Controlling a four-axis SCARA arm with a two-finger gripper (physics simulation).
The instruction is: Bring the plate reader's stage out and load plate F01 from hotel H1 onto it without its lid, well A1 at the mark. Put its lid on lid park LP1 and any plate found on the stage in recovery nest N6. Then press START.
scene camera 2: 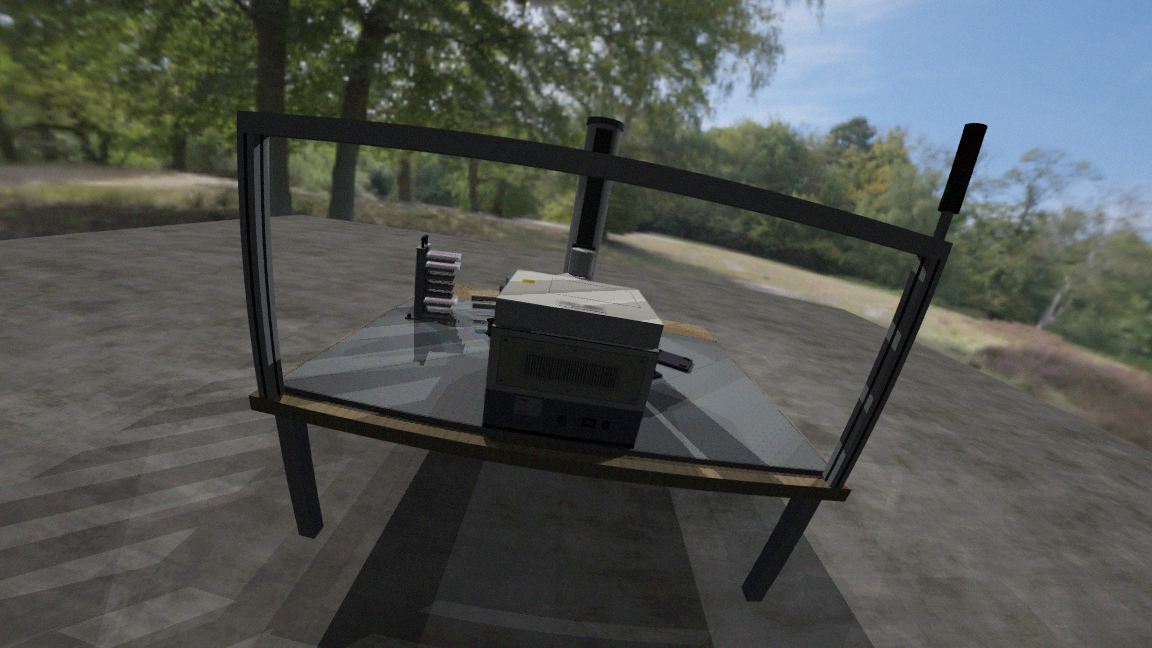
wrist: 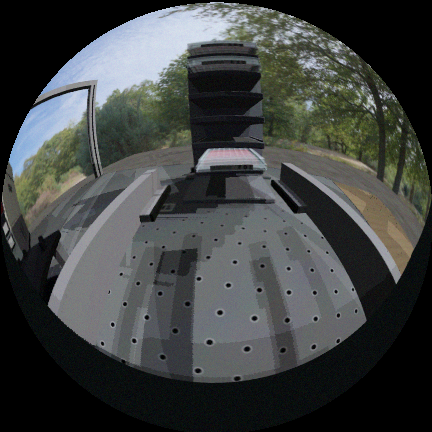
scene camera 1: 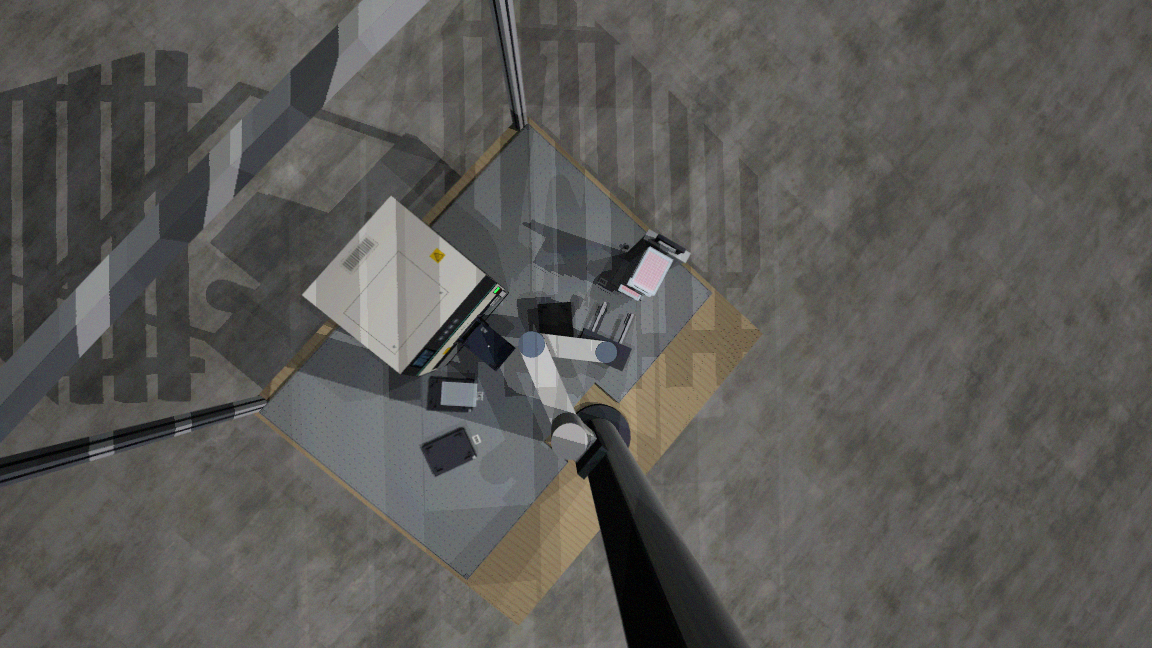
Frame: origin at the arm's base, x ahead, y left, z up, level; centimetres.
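Where they show: gripper, between the fingertips: [scene camera 2: 472, 301] [wrist: 220, 173] [scene camera 1: 618, 308].
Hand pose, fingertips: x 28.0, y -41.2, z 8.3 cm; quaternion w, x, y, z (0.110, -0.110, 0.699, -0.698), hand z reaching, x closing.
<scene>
After its pixels a point has its place.
Hotel H1 [scene camera 1: 670, 245] {z 31.9, x 31.6, y -60.6 cm} [scene camera 2: 420, 282] {z 15.5, x 38.5, y -59.1 cm} [wrist: 227, 120] {z 13.0, x 29.0, y -49.2 cm} stands at the bench's edge. Two plates sit in its top levels, the upper plate [scene camera 1: 652, 270] {z 26.1, x 30.0, y -53.6 cm} [scene camera 2: 443, 255] {z 25.9, x 32.7, y -52.9 cm} [wrist: 222, 48] being pink. A pink plate [scene camera 2: 439, 306] [wrist: 231, 157] sits at its lowest level; its label is too blurred to read surely. My gripper [scene camera 1: 617, 310] {z 8.3, x 28.0, y -41.3 cm} [wrist: 220, 173] {z 8.3, x 28.0, y -41.3 cm} is open and empty, low in front of the hotel, its fingers apart on either side of the line to the lowest plate, short of it. The plate reader [scene camera 1: 394, 282] {z 31.7, x 81.6, y -1.1 cm} [scene camera 2: 576, 370] {z 19.3, x 99.6, y 0.7 cm} [wrist: 11, 212] has a dark flat part [scene camera 1: 487, 344] {z 14.8, x 53.8, y -1.6 cm} sticking out in front.
A nest holding a light grey piece [scene camera 1: 458, 394] {z 3.3, x 50.9, y 21.2 cm} and a dark nest [scene camera 1: 448, 451] {z 2.4, x 39.8, y 39.6 cm} stand on the perforated deck [scene camera 1: 362, 451] {z 1.3, x 63.3, y 59.9 cm}; their labels are unreadable. A dark square [scene camera 1: 555, 317] {z 7.2, x 42.9, y -23.5 cm} lies beside the arm [scene camera 1: 547, 378] {z 24.4, x 32.3, y -7.5 cm}. Frame posts [scene camera 1: 511, 64] {z 29.8, x 100.4, y -69.1 cm} [scene camera 2: 259, 265] {z 32.0, x 104.1, y -68.5 cm} rise at the bench's corners.
</scene>
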